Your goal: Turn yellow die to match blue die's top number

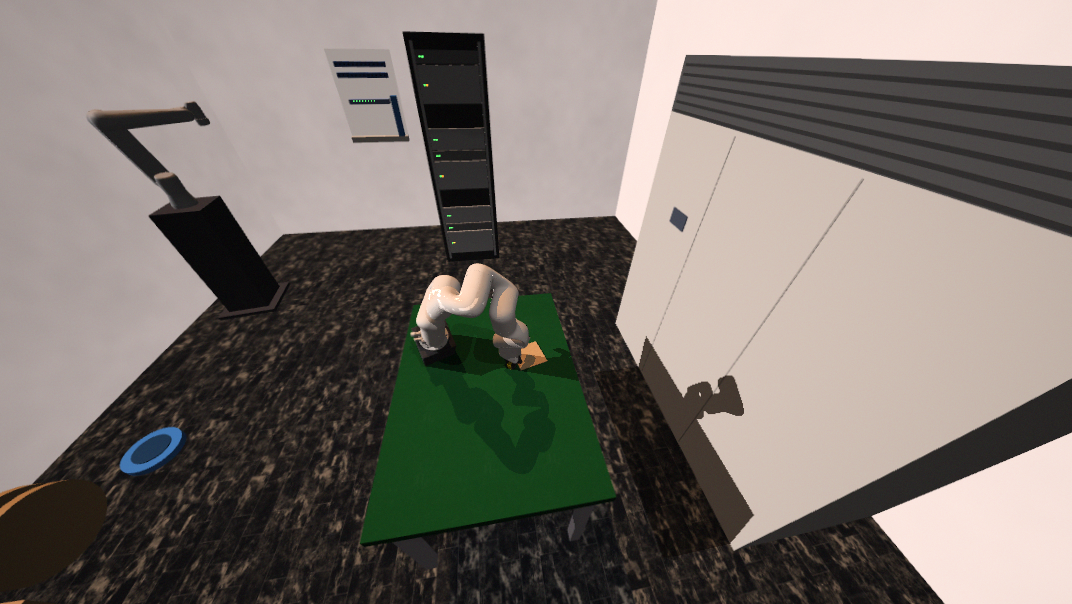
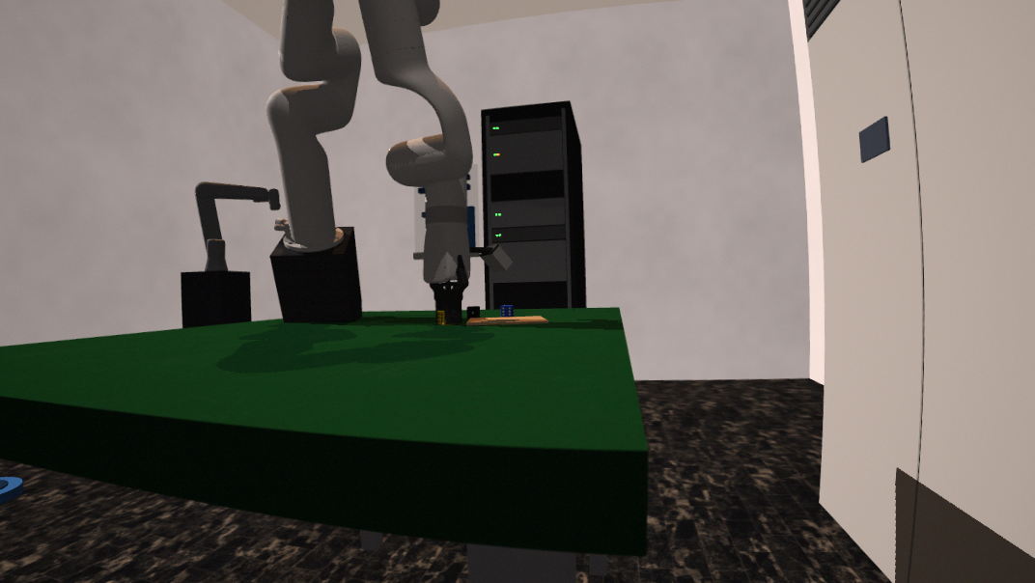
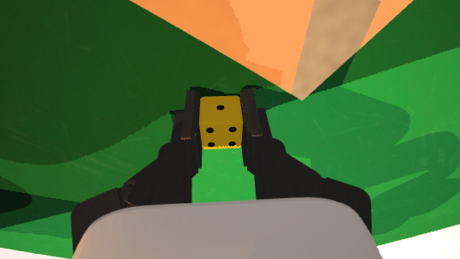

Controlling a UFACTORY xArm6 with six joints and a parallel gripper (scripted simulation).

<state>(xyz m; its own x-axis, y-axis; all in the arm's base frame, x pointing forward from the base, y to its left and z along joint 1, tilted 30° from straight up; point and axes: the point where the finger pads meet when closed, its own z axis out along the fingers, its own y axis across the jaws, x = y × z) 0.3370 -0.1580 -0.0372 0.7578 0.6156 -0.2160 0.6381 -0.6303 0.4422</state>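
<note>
Now: the mat 10 cm ahead of my hand, 4 cm to the left of it and 2 cm below it. The rest, counted from my hand: black die (15 cm to the left, 2 cm ahead, 1 cm below); then yellow die (1 cm below); then blue die (17 cm to the left, 9 cm ahead, 1 cm below).
</note>
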